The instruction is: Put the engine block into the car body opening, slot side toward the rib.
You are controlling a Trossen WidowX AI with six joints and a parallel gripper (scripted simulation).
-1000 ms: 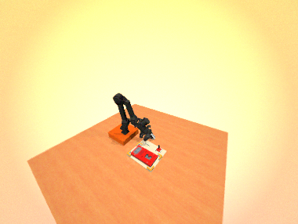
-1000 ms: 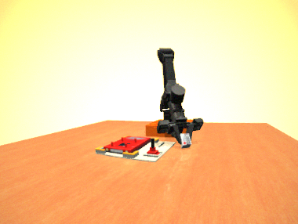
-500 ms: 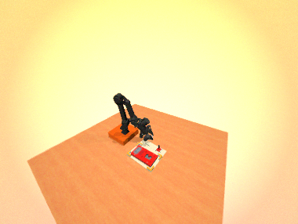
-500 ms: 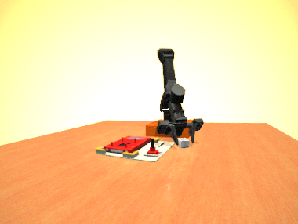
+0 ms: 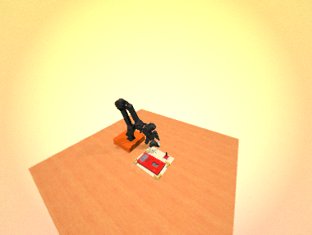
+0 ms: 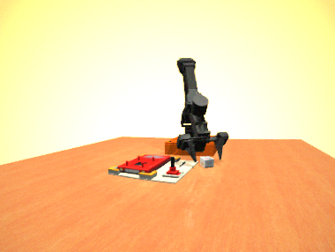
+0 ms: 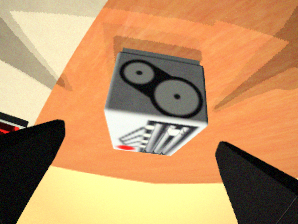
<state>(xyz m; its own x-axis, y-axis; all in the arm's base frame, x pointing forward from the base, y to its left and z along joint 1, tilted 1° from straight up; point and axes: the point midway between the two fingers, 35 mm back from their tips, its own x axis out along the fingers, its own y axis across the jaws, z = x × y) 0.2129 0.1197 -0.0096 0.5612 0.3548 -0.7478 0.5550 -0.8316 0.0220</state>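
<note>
Right now the engine block is 20 mm behind my gripper tip, 10 mm to the right of it and 10 mm below it.
</note>
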